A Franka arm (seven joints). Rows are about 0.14 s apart.
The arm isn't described. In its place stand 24 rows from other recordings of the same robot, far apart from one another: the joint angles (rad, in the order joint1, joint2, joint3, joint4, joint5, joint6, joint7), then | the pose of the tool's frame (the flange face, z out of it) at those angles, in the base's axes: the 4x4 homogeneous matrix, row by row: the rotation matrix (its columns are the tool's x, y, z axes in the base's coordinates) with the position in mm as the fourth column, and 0 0 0 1 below.
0.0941 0.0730 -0.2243 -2.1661 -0.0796 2.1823 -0.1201 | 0.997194, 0.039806, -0.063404, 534.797; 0.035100, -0.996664, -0.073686, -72.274; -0.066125, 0.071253, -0.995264, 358.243; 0, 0, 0, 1
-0.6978 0.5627 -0.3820 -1.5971 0.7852 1.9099 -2.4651 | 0.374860, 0.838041, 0.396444, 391.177; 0.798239, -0.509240, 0.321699, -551.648; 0.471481, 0.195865, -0.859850, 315.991; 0, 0, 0, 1
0.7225 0.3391 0.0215 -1.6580 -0.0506 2.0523 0.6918 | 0.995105, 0.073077, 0.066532, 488.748; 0.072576, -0.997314, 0.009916, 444.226; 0.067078, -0.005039, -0.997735, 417.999; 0, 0, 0, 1
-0.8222 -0.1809 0.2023 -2.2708 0.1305 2.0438 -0.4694 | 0.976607, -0.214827, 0.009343, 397.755; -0.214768, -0.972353, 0.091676, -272.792; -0.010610, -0.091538, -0.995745, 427.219; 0, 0, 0, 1
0.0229 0.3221 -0.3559 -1.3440 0.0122 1.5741 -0.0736 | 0.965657, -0.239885, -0.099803, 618.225; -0.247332, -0.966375, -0.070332, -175.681; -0.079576, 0.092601, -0.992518, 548.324; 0, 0, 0, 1
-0.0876 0.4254 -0.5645 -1.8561 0.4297 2.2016 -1.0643 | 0.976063, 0.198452, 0.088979, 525.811; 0.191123, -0.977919, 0.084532, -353.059; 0.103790, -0.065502, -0.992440, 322.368; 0, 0, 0, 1
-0.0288 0.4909 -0.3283 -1.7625 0.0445 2.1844 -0.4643 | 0.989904, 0.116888, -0.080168, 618.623; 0.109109, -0.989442, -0.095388, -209.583; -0.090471, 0.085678, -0.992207, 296.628; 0, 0, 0, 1
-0.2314 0.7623 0.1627 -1.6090 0.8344 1.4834 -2.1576 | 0.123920, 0.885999, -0.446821, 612.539; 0.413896, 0.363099, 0.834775, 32.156; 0.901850, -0.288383, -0.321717, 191.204; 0, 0, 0, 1
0.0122 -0.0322 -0.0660 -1.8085 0.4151 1.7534 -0.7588 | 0.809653, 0.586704, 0.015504, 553.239; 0.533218, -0.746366, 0.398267, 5.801; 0.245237, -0.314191, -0.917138, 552.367; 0, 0, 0, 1
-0.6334 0.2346 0.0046 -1.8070 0.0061 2.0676 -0.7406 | 0.993792, 0.108450, 0.024814, 504.813; 0.108727, -0.994020, -0.010098, -366.953; 0.023571, 0.012734, -0.999641, 415.834; 0, 0, 0, 1
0.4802 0.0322 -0.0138 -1.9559 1.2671 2.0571 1.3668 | -0.009289, -0.995590, -0.093355, 501.747; -0.434144, -0.080085, 0.897276, 309.811; -0.900795, 0.048864, -0.431486, 499.529; 0, 0, 0, 1
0.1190 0.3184 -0.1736 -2.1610 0.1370 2.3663 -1.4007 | 0.317147, 0.942960, -0.101219, 553.568; 0.948298, -0.313938, 0.046623, -28.812; 0.012187, -0.110772, -0.993771, 241.522; 0, 0, 0, 1
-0.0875 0.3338 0.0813 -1.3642 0.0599 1.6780 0.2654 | 0.959911, -0.279737, -0.017832, 658.475; -0.277262, -0.956915, 0.086250, -6.458; -0.041192, -0.077848, -0.996114, 529.839; 0, 0, 0, 1
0.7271 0.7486 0.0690 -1.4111 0.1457 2.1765 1.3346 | 0.794359, -0.599148, -0.100075, 514.411; -0.585901, -0.799202, 0.134149, 519.096; -0.160356, -0.047929, -0.985895, 259.709; 0, 0, 0, 1
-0.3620 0.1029 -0.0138 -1.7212 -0.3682 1.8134 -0.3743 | 0.986239, 0.109934, -0.123476, 542.833; 0.063943, -0.942401, -0.328318, -245.854; -0.152457, 0.315905, -0.936462, 519.970; 0, 0, 0, 1
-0.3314 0.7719 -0.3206 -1.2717 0.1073 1.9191 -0.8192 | 0.968605, 0.201965, -0.144960, 620.519; 0.196757, -0.979199, -0.049558, -392.480; -0.151954, 0.019480, -0.988196, 301.974; 0, 0, 0, 1
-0.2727 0.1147 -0.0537 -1.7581 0.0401 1.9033 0.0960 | 0.906559, -0.420234, 0.039430, 570.113; -0.421198, -0.906744, 0.020192, -188.630; 0.027267, -0.034913, -0.999018, 497.900; 0, 0, 0, 1
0.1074 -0.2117 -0.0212 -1.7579 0.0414 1.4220 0.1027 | 0.991748, -0.014263, -0.127408, 468.118; -0.009947, -0.999357, 0.034447, 44.267; -0.127817, -0.032895, -0.991252, 634.221; 0, 0, 0, 1
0.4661 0.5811 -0.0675 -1.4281 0.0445 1.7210 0.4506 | 0.963889, -0.043150, -0.262786, 621.238; -0.072989, -0.991804, -0.104865, 274.393; -0.256108, 0.120258, -0.959139, 336.575; 0, 0, 0, 1
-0.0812 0.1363 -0.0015 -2.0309 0.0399 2.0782 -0.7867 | 0.773943, 0.627480, -0.085327, 565.112; 0.632005, -0.773833, 0.041851, -44.794; -0.039768, -0.086317, -0.995474, 373.070; 0, 0, 0, 1
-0.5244 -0.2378 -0.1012 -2.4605 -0.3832 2.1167 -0.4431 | 0.971328, 0.062023, -0.229509, 346.218; 0.015102, -0.979517, -0.200794, -271.011; -0.237262, 0.191570, -0.952369, 378.144; 0, 0, 0, 1
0.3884 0.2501 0.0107 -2.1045 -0.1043 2.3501 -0.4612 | 0.595544, 0.802898, 0.026113, 531.276; 0.802427, -0.593033, -0.066502, 222.334; -0.037908, 0.060559, -0.997445, 298.747; 0, 0, 0, 1
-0.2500 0.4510 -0.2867 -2.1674 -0.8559 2.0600 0.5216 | 0.796322, -0.144149, -0.587446, 417.626; -0.512380, -0.676898, -0.528466, -301.839; -0.321463, 0.721824, -0.612888, 176.222; 0, 0, 0, 1
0.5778 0.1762 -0.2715 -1.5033 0.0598 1.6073 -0.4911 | 0.698049, 0.712962, -0.066426, 571.838; 0.714154, -0.699945, -0.007821, 201.123; -0.052070, -0.041979, -0.997761, 560.410; 0, 0, 0, 1
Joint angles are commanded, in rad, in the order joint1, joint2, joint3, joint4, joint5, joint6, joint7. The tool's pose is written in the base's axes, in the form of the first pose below.
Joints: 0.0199 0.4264 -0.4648 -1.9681 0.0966 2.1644 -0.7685
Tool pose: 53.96, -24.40, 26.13; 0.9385, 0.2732, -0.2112; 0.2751, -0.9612, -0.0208; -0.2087, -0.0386, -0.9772
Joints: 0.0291 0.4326 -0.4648 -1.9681 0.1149 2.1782 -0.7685
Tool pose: 54.32, -23.91, 25.89; 0.9417, 0.2718, -0.1983; 0.2742, -0.9616, -0.0160; -0.1950, -0.0392, -0.9800
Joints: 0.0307 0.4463 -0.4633 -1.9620 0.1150 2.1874 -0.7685
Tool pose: 54.59, -23.83, 25.44; 0.9403, 0.2767, -0.1982; 0.2777, -0.9604, -0.0231; -0.1967, -0.0333, -0.9799
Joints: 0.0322 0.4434 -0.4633 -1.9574 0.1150 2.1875 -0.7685
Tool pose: 54.81, -23.77, 25.77; 0.9410, 0.2792, -0.1911; 0.2796, -0.9598, -0.0253; -0.1905, -0.0297, -0.9812
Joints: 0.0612 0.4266 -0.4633 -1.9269 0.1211 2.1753 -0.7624
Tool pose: 56.47, -22.23, 27.81; 0.9406, 0.3023, -0.1547; 0.3012, -0.9530, -0.0314; -0.1570, -0.0171, -0.9875
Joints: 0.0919 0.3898 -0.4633 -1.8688 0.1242 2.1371 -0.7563
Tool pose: 58.63, -20.47, 31.99; 0.9386, 0.3311, -0.0971; 0.3292, -0.9436, -0.0349; -0.1032, 0.0007, -0.9947
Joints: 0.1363 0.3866 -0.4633 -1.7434 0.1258 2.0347 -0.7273
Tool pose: 61.73, -17.51, 36.85; 0.9311, 0.3583, -0.0686; 0.3564, -0.9335, -0.0382; -0.0777, 0.0111, -0.9969
